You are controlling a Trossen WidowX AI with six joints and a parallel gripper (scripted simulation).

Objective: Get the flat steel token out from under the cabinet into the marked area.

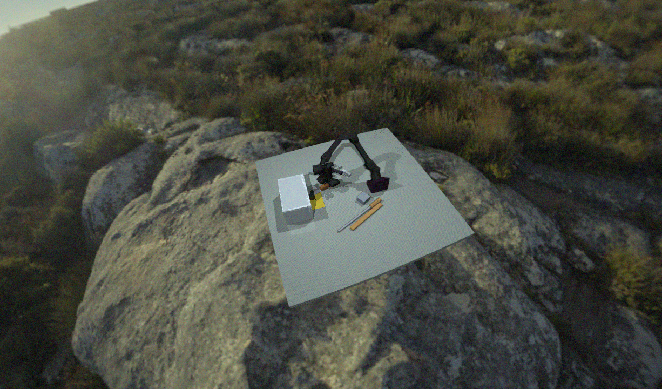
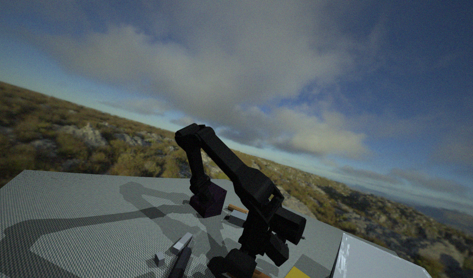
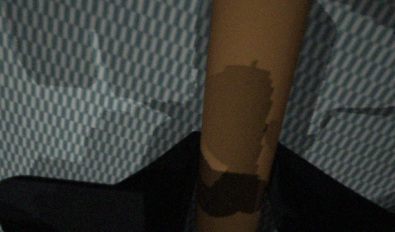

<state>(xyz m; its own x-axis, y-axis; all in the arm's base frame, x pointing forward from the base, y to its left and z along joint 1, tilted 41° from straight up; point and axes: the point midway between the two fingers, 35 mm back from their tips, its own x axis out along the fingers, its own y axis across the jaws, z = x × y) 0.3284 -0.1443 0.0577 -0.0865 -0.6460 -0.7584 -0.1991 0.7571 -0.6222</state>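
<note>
The grey bar lies 18 cm behind my gripper tip and 6 cm to the right of it. From my gripper tip the other things lie so: grey block 18 cm behind, 23 cm to the left, 1 cm above; then small grey cube 16 cm behind, 14 cm to the right; then wooden stick 13 cm behind, 37 cm to the left.
</note>
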